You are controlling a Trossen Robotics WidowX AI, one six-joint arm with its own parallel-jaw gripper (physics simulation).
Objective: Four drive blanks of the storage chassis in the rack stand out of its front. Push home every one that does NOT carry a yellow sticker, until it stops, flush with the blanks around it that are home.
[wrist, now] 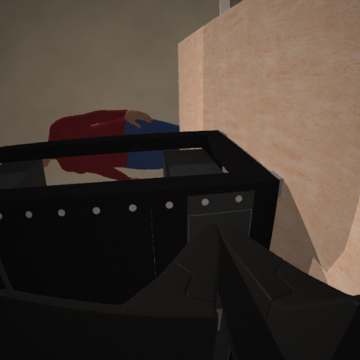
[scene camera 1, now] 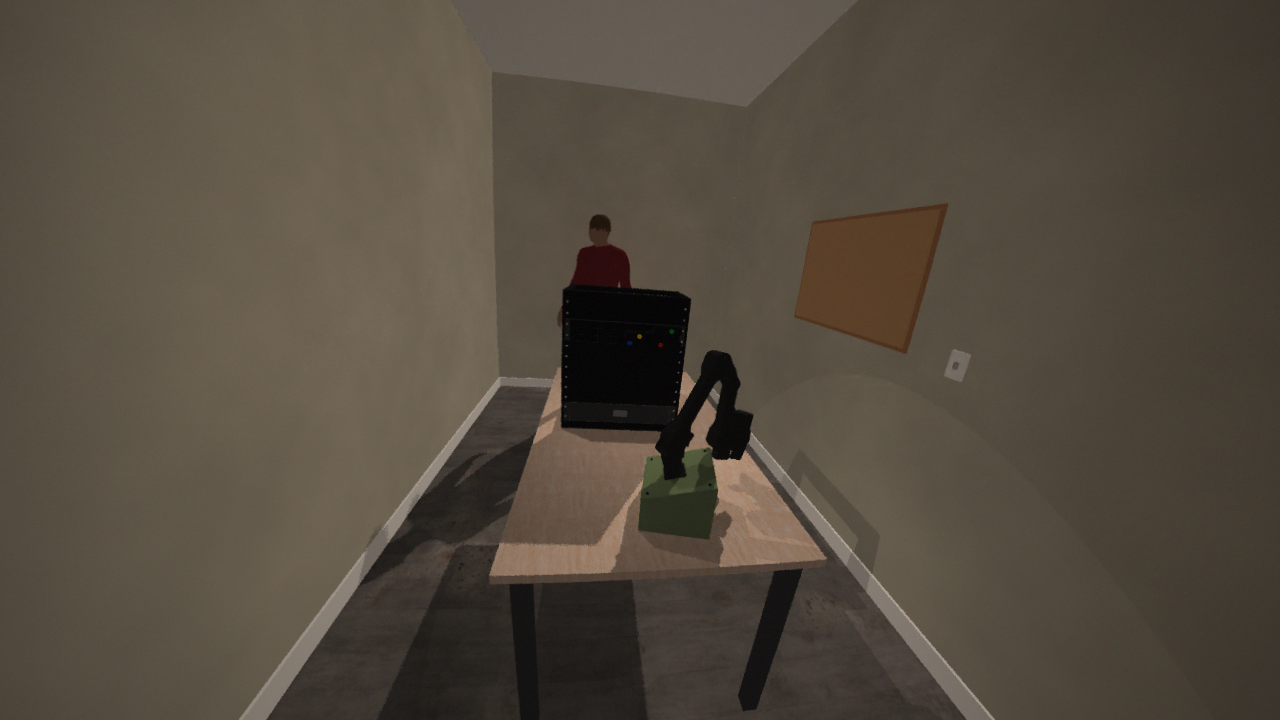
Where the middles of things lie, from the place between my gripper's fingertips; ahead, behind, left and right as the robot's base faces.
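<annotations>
Black rack (scene camera 1: 604, 384): 330 mm ahead of my hand, 370 mm to the left, 130 mm above.
</annotations>
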